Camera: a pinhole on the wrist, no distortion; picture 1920 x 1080 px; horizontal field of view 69.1 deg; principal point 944.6 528.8 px. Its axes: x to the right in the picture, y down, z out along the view. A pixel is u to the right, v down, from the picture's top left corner.
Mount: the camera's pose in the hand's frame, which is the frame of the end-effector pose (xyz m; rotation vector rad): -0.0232 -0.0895 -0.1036 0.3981 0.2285 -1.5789
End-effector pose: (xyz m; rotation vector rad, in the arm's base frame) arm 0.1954 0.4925 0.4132 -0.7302 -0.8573 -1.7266
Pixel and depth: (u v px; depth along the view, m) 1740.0 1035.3 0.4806
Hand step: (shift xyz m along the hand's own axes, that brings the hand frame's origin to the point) 0.0941 -0.5363 0.2475
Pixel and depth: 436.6 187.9 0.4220
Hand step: -0.1710 -0.1047 0.3326
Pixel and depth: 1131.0 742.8 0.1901
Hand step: -0.0156 -0.1876 0.0636
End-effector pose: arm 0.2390 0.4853 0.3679 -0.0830 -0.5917 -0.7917
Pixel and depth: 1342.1 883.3 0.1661
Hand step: -0.0002 -0.1993 0.0344
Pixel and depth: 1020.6 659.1 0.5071
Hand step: -0.0327 -0.3126 0.3550
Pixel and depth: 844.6 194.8 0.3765
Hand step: -0.1543 -0.2047 0.2430
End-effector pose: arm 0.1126 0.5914 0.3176 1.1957 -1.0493 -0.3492
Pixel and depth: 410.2 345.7 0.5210
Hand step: -0.1469 -0.1023 0.4446
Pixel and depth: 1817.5 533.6 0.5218
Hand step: -0.0827 -0.5914 0.2479
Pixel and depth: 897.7 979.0 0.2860
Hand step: 0.0369 -0.1955 0.1713
